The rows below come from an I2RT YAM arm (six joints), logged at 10 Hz.
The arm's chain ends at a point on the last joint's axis. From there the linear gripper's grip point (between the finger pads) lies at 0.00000 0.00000 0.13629 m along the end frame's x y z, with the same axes.
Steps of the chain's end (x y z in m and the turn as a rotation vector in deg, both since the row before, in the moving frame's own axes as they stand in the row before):
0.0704, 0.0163, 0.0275, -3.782, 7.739, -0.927
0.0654, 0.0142, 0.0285, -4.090, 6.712, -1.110
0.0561, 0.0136, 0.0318, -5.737, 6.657, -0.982
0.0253, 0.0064, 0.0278, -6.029, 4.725, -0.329
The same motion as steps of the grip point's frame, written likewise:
0.0888, 0.0251, 0.0260, -3.782, 7.739, -0.927
0.0814, 0.0237, 0.0272, -4.090, 6.712, -1.110
0.0720, 0.0271, 0.0302, -5.737, 6.657, -0.982
0.0365, 0.0207, 0.0266, -6.029, 4.725, -0.329

